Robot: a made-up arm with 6 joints.
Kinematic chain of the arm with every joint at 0, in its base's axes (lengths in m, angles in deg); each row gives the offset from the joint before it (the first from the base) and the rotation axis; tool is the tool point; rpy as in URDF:
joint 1: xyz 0 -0.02 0.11 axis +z
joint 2: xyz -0.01 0 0.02 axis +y
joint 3: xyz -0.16 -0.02 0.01 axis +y
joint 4: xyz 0.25 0 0.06 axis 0.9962 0 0.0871
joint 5: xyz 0.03 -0.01 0 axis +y
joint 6: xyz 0.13 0.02 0.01 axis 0.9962 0 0.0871
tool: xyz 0.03 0.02 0 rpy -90 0 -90
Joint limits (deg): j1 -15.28..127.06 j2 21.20..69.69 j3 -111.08..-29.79 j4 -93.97..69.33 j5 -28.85..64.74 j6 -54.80..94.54
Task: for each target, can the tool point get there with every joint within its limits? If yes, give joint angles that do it. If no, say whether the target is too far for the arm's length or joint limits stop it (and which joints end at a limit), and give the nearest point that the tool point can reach.
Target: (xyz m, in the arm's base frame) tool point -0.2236 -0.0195 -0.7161
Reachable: no: too far | nearest point -0.1254 0.1181 -0.0086 | short by 0.727 m
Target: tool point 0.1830 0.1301 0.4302
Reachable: yes | joints 35.09 26.48 -47.16 -56.15 -15.49 -28.14
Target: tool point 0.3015 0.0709 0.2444
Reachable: yes | joints 18.51 51.64 -53.21 -5.81 43.30 65.04
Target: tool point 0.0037 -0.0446 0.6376
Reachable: yes | joints 95.34 25.16 -86.25 55.11 2.64 32.27
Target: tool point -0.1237 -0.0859 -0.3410
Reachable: no: joint limits stop it (at a limit: joint 1, joint 2, joint 3, joint 5) | nearest point -0.1151 0.0877 -0.0001 | short by 0.383 m
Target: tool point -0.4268 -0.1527 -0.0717
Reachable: no: joint limits stop it (at a limit: joint 1, joint 2, joint 3, joint 5, joint 6) | nearest point -0.2186 0.0677 0.0674 | short by 0.334 m
